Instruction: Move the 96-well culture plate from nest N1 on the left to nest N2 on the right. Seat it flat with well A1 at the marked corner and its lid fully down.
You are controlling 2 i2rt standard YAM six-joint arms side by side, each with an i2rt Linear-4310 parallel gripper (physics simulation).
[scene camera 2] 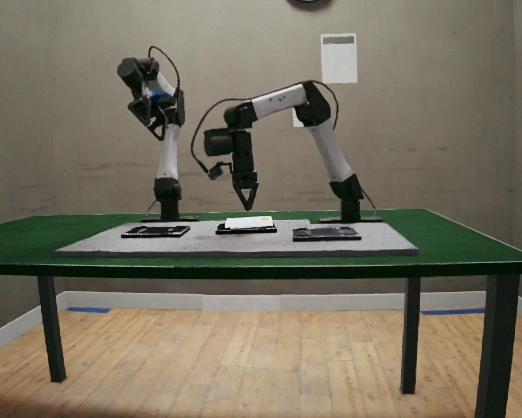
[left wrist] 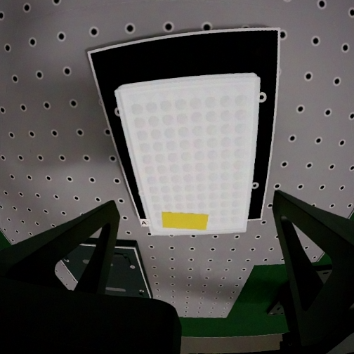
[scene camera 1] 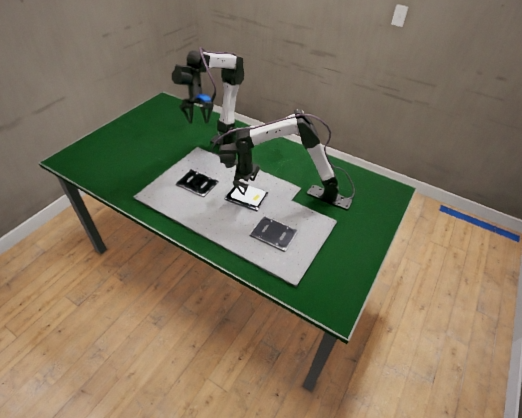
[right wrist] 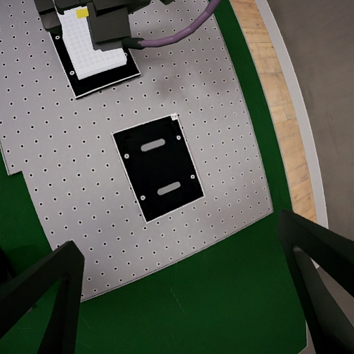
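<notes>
The white 96-well plate, with a yellow label, lies on the black middle nest. It sits off-centre, towards the nest's end with the A corner mark; in the left wrist view its labelled end overlaps that edge. Whether it is fully flat, and how the lid sits, I cannot tell. My left gripper is open above the plate, touching nothing. My right gripper is open and empty, high at the picture's left.
An empty left nest and an empty right nest flank the middle one. All three are on the grey perforated board on the green table.
</notes>
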